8 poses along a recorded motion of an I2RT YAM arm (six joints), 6.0 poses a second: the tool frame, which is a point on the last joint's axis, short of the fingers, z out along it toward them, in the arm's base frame.
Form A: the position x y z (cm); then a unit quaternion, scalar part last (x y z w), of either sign.
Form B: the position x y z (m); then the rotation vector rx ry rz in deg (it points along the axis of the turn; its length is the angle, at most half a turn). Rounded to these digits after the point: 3 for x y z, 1 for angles.
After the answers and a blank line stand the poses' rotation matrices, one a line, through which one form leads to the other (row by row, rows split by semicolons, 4 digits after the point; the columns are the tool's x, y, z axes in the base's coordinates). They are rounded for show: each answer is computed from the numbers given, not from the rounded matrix.
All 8 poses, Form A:
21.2, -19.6, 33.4, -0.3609, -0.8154, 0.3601, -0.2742
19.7, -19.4, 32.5, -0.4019, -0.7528, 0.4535, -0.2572
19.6, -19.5, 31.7, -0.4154, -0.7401, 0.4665, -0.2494
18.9, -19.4, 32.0, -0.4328, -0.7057, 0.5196, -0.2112
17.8, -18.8, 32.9, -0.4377, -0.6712, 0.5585, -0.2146
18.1, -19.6, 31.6, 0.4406, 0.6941, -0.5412, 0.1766
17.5, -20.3, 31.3, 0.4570, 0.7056, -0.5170, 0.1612
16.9, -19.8, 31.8, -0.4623, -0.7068, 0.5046, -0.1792
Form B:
0.212, -0.196, 0.334, 55.6, 125.6, -55.5
0.197, -0.194, 0.325, 62.5, 117.0, -70.5
0.196, -0.195, 0.317, 64.8, 115.5, -72.8
0.189, -0.194, 0.320, 68.9, 112.4, -82.7
0.178, -0.188, 0.329, 69.6, 106.7, -88.8
0.181, -0.196, 0.316, 71.5, 112.6, -87.8
0.175, -0.203, 0.313, 74.8, 115.4, -84.6
0.169, -0.198, 0.318, 74.9, 114.5, -81.7

-0.5891 0.7860 0.1872; 0.3911 0.4801 -0.7852; -0.7071 -0.3893 -0.5903
-0.5447 0.8383 0.0227; 0.3718 0.2657 -0.8895; -0.7517 -0.4760 -0.4564
-0.5305 0.8475 -0.0184; 0.3821 0.2197 -0.8976; -0.7566 -0.4833 -0.4404
-0.5361 0.8304 -0.1517; 0.3914 0.0853 -0.9163; -0.7479 -0.5506 -0.3708
-0.5248 0.8272 -0.2008; 0.3478 -0.0069 -0.9375; -0.7769 -0.5618 -0.2841
-0.5494 0.8028 -0.2318; 0.4205 0.0259 -0.9069; -0.7221 -0.5957 -0.3518
-0.5303 0.8116 -0.2451; 0.4782 0.0477 -0.8769; -0.7000 -0.5823 -0.4134
-0.5083 0.8343 -0.2132; 0.4726 0.0633 -0.8790; -0.7199 -0.5476 -0.4265

